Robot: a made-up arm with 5 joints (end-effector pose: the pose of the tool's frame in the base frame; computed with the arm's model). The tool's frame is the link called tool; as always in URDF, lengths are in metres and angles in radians. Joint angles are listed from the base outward.
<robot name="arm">
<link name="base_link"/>
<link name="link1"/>
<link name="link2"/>
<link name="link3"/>
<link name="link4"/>
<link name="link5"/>
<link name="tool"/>
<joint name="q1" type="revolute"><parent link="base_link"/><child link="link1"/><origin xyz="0.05 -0.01 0.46" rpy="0 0 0"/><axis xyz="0 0 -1"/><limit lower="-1.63" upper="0.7" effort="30" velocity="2.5"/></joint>
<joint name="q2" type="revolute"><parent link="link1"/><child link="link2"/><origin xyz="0.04 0 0.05" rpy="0 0 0"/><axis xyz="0 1 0"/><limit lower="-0.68" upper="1.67" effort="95" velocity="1.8"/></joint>
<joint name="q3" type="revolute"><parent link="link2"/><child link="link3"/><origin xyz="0.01 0 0.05" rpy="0 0 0"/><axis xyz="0 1 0"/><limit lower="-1.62" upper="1.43" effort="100" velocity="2.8"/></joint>
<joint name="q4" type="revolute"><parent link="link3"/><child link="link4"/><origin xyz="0.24 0.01 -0.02" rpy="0 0 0"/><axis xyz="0 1 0"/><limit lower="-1.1" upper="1.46" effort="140" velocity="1.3"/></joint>
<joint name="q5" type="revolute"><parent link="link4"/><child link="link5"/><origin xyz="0.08 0.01 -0.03" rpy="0 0 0"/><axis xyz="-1 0 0"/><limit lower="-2.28" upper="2.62" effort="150" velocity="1"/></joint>
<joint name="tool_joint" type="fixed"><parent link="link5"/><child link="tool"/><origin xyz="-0.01 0.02 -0.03" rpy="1.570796 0 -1.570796"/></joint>
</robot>
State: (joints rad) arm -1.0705 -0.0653 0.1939 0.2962 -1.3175
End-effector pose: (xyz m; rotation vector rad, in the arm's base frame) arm 0.1649 0.3129 0.4645 1.1947 0.5172 -1.5916
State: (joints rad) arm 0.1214 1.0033 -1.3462 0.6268 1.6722
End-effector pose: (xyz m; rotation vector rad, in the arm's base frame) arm 0.4202 -0.0671 0.5257 -0.1431 -1.2789 -0.0172
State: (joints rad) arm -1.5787 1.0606 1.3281 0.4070 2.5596
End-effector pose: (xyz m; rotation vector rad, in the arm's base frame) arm 0.0646 -0.1814 0.3674 -0.4594 1.5120 2.1572
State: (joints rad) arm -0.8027 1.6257 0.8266 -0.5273 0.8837
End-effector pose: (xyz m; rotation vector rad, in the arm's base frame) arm -0.0911 -0.1424 0.3168 -0.2402 0.2605 0.1144
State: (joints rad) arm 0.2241 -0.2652 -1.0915 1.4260 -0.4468
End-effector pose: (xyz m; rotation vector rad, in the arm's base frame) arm 0.2306 0.0012 0.7380 1.4023 -1.1202 -1.7322
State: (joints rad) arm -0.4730 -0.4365 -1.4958 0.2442 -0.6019
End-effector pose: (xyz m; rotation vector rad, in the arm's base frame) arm 0.0227 0.0361 0.8657 -2.9676 0.7513 -0.1350
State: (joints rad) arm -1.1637 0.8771 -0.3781 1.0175 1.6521
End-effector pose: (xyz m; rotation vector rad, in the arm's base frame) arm 0.1565 0.2080 0.3294 0.0299 -0.0497 1.2447
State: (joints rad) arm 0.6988 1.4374 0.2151 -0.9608 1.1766
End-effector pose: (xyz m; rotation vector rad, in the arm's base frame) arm 0.1013 -0.0531 0.1783 -0.1399 -0.9112 -1.0189
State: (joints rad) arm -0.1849 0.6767 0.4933 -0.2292 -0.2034
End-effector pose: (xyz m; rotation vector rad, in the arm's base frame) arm 0.1899 0.0626 0.2248 0.5806 -0.3898 -1.5316
